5 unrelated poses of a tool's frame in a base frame.
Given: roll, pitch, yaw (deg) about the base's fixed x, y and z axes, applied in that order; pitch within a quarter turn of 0, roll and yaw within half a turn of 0; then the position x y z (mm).
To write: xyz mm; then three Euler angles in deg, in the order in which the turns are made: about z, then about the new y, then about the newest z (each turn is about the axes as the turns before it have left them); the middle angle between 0 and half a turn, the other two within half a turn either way. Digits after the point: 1 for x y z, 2 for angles.
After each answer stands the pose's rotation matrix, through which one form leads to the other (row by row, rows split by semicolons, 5 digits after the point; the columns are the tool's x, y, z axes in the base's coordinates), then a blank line. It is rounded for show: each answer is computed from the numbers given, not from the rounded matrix.
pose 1, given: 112.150, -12.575, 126.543, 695.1, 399.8, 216.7
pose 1, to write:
695.1, 399.8, 216.7, 41.61, 111.59, 103.54
-0.58114 0.42298 0.69524; 0.78414 0.06249 0.61743; 0.21772 0.90398 -0.36799

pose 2, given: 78.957, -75.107, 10.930, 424.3, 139.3, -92.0
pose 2, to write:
424.3, 139.3, -92.0, -89.75, 87.18, 165.37
0.25235 -0.96763 0.00435; 0.04873 0.00822 -0.99878; 0.96641 0.25226 0.04923

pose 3, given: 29.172, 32.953, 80.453, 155.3, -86.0, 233.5
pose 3, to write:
155.3, -86.0, 233.5, 34.71, 42.89, 36.94
0.13917 -0.81709 0.55946; 0.82750 0.40629 0.38753; -0.54395 0.40901 0.73268

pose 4, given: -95.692, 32.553, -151.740, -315.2, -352.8, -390.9
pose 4, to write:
-315.2, -352.8, -390.9, -58.67, 94.80, -57.32
-0.74243 0.42465 0.51815; -0.39909 0.34087 -0.85120; -0.53808 -0.83874 -0.08360

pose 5, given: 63.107, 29.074, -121.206, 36.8, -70.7, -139.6
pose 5, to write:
36.8, -70.7, -139.6, 162.64, 66.71, 58.06
-0.45283 0.16233 -0.87669; -0.74753 -0.60504 0.27408; -0.48594 0.77947 0.39533

